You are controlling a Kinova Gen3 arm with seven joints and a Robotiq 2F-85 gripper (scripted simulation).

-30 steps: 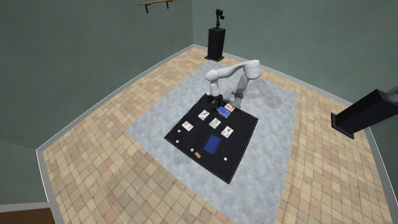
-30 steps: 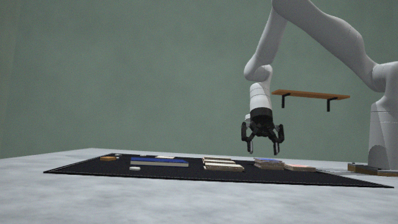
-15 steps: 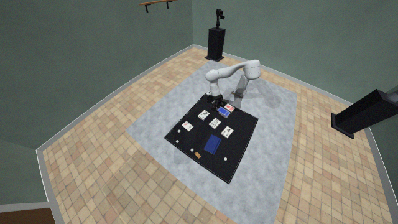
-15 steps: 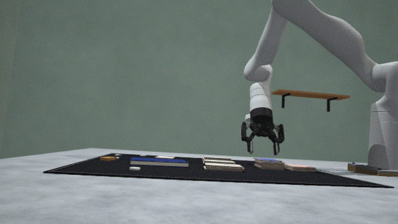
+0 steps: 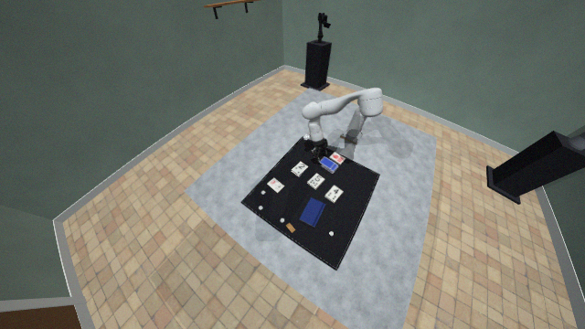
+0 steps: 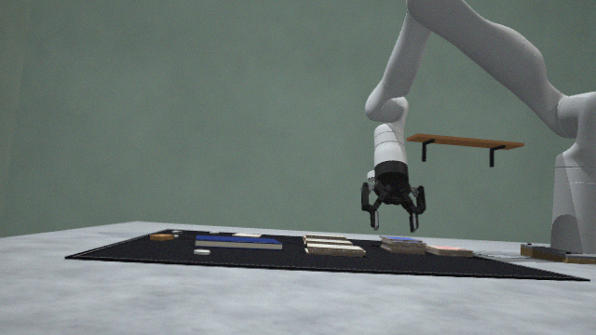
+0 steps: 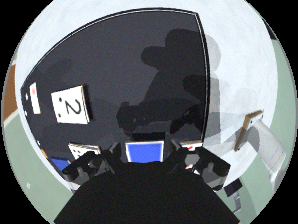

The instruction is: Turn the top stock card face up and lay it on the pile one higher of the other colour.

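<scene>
Right now the blue-backed card is 50 mm to the left of my hand and 20 mm below it.
</scene>
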